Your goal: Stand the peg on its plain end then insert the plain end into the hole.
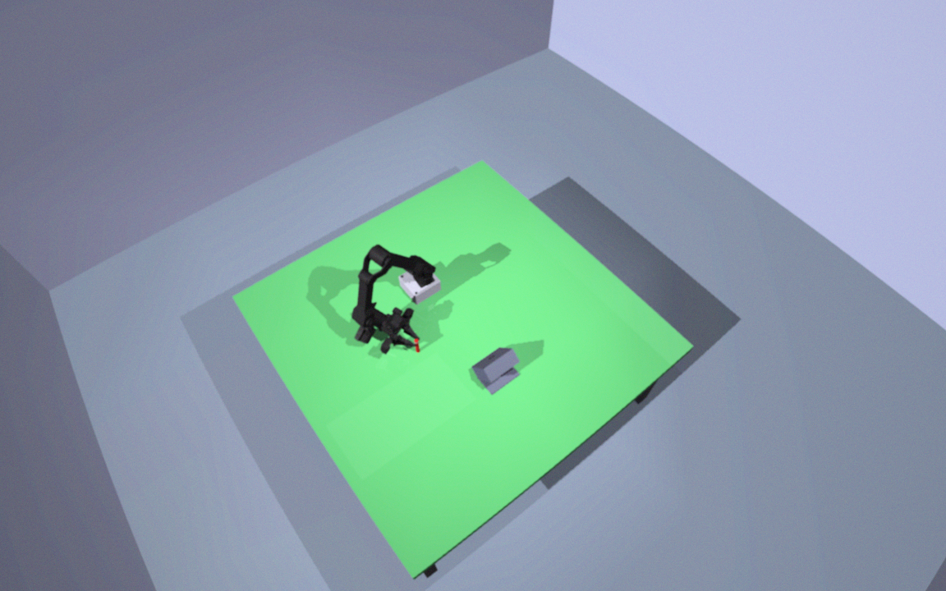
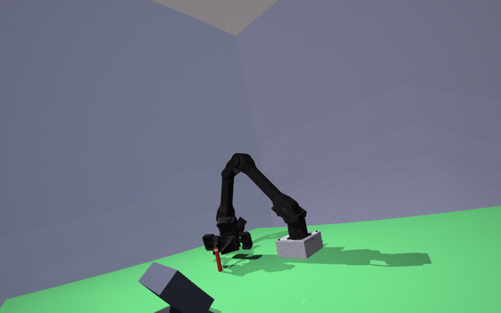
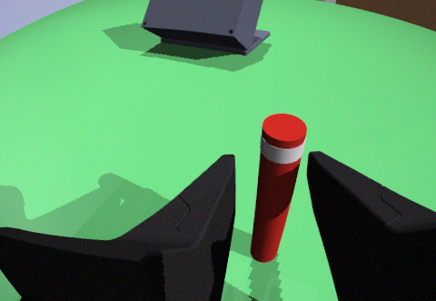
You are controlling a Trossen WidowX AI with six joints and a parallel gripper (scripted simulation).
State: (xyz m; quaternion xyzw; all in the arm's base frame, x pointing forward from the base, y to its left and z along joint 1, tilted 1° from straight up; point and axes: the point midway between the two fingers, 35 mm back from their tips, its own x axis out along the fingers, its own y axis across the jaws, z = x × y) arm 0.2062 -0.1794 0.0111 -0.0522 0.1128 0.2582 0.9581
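Now: the red peg right at my gripper tip. Round my gripper tip: grey sloped panel (220 mm ahead, 190 mm to the left).
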